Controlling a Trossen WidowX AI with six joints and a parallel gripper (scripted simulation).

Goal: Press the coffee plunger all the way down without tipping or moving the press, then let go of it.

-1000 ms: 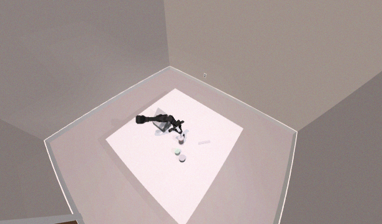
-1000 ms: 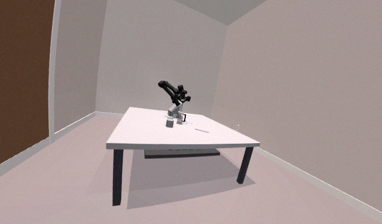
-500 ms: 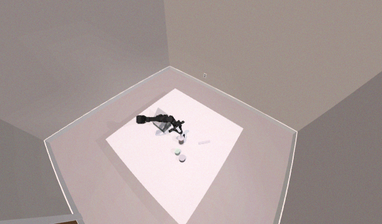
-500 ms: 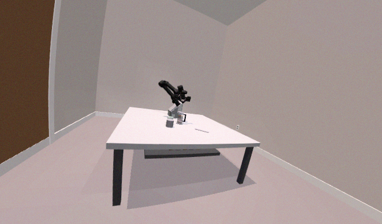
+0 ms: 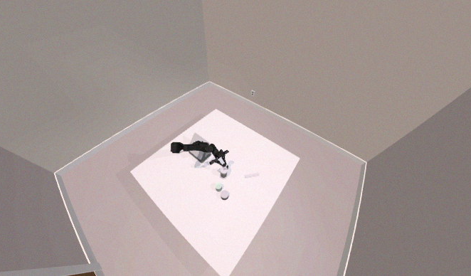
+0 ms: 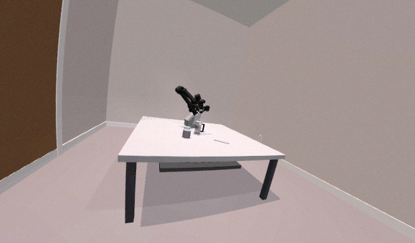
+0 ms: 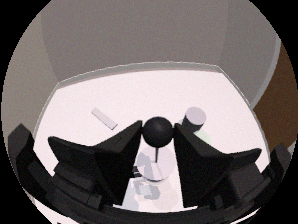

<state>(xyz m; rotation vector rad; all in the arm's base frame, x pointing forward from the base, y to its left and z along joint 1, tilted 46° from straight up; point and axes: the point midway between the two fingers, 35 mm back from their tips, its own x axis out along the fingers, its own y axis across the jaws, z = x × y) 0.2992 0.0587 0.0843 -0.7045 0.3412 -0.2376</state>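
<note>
The coffee press is 12 cm below my gripper tip, 2 cm behind it and 1 cm to the left of it. Also, from my gripper tip: green-topped cup 20 cm below, 13 cm to the right, 4 cm ahead.
</note>
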